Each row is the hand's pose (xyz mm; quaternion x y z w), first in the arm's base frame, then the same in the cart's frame.
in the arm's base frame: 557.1 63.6 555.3 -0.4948 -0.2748 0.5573 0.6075
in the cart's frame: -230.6 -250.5 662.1 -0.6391 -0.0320 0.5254 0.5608
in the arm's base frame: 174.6 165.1 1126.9 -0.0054 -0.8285 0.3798 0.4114
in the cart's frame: -482.3 207.4 1120.7 -0.2151 -0.6874 0.4978 0.4831
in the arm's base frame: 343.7 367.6 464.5 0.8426 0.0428 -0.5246 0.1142
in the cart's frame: -363.0 31.3 440.2 0.7669 -0.2081 -0.5629 0.2274
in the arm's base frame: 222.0 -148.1 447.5 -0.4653 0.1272 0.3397 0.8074
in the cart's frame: -623.1 -371.7 666.0 -0.6050 0.3049 0.1896 0.7106
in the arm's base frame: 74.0 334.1 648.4 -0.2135 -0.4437 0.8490 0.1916
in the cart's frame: -601.5 168.8 618.8 -0.2854 -0.1837 0.8979 0.2801
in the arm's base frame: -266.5 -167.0 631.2 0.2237 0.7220 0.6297 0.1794
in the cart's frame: -1065.5 -153.8 837.8 0.3067 0.8141 0.3961 0.2937
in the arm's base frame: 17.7 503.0 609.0 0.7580 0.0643 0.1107 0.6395
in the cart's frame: -614.2 310.8 505.2 0.5889 -0.0036 -0.0363 0.8074
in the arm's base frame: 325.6 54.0 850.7 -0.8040 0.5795 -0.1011 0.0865
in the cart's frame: -409.9 -55.5 928.1 0.7063 -0.6580 0.2167 0.1457
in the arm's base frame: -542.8 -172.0 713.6 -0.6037 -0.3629 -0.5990 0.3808
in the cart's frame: -1317.3 -35.3 913.3 -0.7477 -0.3828 -0.5231 0.1439
